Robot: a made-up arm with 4 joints. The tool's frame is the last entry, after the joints.
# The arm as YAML. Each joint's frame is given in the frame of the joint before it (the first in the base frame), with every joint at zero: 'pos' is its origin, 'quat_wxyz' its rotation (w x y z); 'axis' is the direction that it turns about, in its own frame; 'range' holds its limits. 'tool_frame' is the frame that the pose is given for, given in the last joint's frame.
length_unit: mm
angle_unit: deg
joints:
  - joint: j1
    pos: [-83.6, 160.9, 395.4]
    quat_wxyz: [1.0, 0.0, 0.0, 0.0]
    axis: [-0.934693, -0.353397, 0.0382]
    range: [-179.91, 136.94]
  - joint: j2
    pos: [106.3, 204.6, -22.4]
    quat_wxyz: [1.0, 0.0, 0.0, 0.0]
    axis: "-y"
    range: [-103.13, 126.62]
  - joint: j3
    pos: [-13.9, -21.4, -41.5]
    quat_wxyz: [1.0, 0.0, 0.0, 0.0]
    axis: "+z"
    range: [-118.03, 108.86]
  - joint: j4
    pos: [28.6, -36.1, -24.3]
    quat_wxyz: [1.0, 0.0, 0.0, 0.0]
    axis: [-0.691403, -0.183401, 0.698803]
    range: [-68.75, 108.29]
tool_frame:
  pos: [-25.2, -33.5, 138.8]
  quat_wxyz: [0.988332, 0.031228, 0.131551, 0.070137]
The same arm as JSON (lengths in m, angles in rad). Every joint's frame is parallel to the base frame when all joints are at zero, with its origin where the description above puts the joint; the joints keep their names.
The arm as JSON. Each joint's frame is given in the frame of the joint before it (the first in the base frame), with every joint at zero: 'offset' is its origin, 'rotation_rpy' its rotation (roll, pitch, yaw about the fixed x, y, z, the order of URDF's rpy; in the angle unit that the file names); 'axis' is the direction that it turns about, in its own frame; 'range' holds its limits. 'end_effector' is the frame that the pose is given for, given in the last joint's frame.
{
  "length_unit": "m",
  "angle_unit": "rad",
  "chain": [
    {
      "id": "j1",
      "offset": [
        -0.0836,
        0.1609,
        0.3954
      ],
      "rotation_rpy": [
        0.0,
        0.0,
        0.0
      ],
      "axis": [
        -0.934693,
        -0.353397,
        0.0382
      ],
      "range": [
        -3.14,
        2.3901
      ]
    },
    {
      "id": "j2",
      "offset": [
        0.1063,
        0.2046,
        -0.0224
      ],
      "rotation_rpy": [
        0.0,
        0.0,
        0.0
      ],
      "axis": [
        0.0,
        -1.0,
        0.0
      ],
      "range": [
        -1.8,
        2.2099
      ]
    },
    {
      "id": "j3",
      "offset": [
        -0.0139,
        -0.0214,
        -0.0415
      ],
      "rotation_rpy": [
        0.0,
        0.0,
        0.0
      ],
      "axis": [
        0.0,
        0.0,
        1.0
      ],
      "range": [
        -2.06,
        1.9
      ]
    },
    {
      "id": "j4",
      "offset": [
        0.0286,
        -0.0361,
        -0.0243
      ],
      "rotation_rpy": [
        0.0,
        0.0,
        0.0
      ],
      "axis": [
        -0.691403,
        -0.183401,
        0.698803
      ],
      "range": [
        -1.1999,
        1.89
      ]
    }
  ],
  "end_effector": {
    "offset": [
      -0.0252,
      -0.0335,
      0.1388
    ],
    "rotation_rpy": [
      0.083,
      0.2585,
      0.1525
    ]
  }
}

